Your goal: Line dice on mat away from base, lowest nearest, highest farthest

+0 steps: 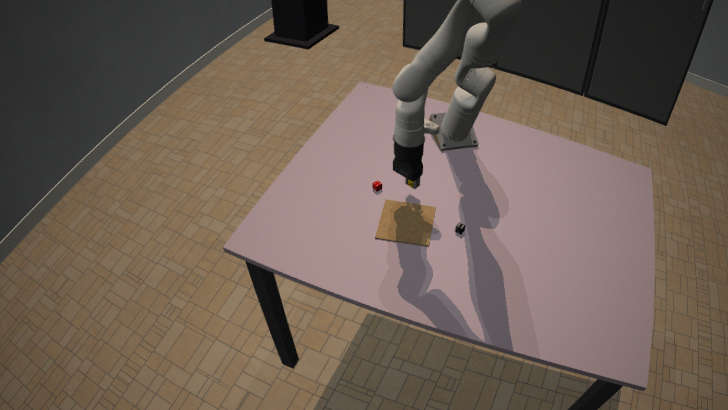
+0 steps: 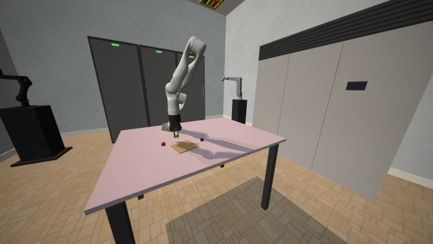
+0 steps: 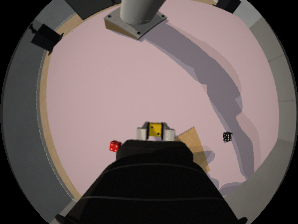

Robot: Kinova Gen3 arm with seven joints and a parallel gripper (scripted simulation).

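Right now my hand is 11 cm short of the square mat, 4 cm to the right of it and 5 cm above it. Also, from my hand: yellow die: 1 cm below; then black die: 7 cm ahead, 17 cm to the left, 4 cm below; then red die: 3 cm ahead, 9 cm to the right, 4 cm below.
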